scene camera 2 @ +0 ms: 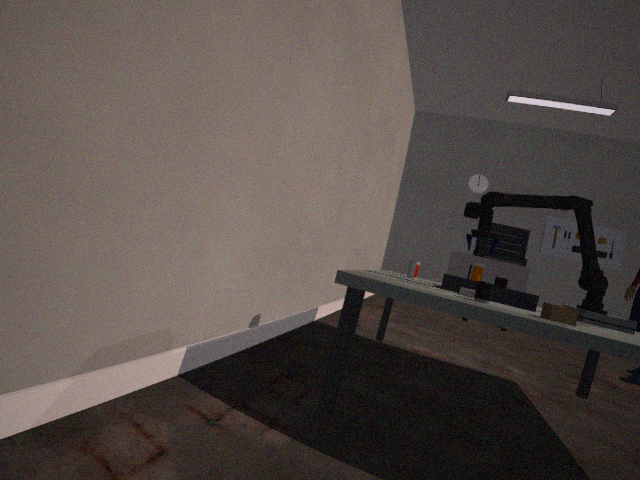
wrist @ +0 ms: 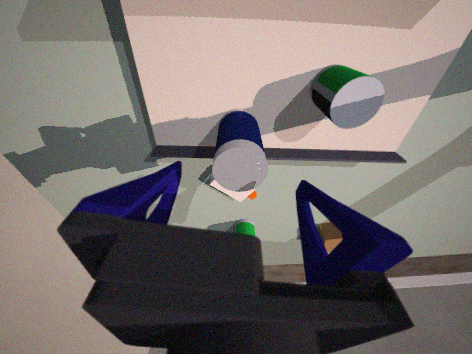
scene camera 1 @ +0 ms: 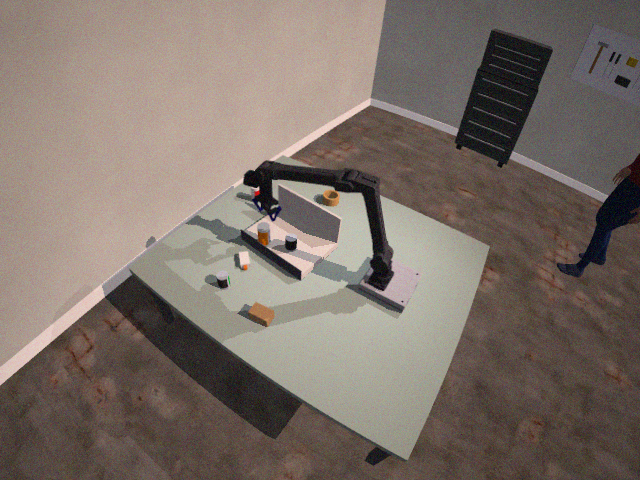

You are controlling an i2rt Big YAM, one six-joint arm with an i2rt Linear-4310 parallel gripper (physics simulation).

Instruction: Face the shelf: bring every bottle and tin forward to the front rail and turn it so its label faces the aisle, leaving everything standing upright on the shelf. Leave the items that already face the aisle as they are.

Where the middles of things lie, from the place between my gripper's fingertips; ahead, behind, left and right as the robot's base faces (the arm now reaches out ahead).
My gripper is now 6 cm past the dark front rail [scene camera 2: 527, 301], 7 cm to the right of it and 16 cm above it. From my hand the other things lie so: shelf [wrist: 193, 69]: 8 cm behind, 7 cm to the right, 10 cm below; shelf back panel [scene camera 1: 327, 223]: 9 cm behind, 21 cm to the right, 10 cm below.
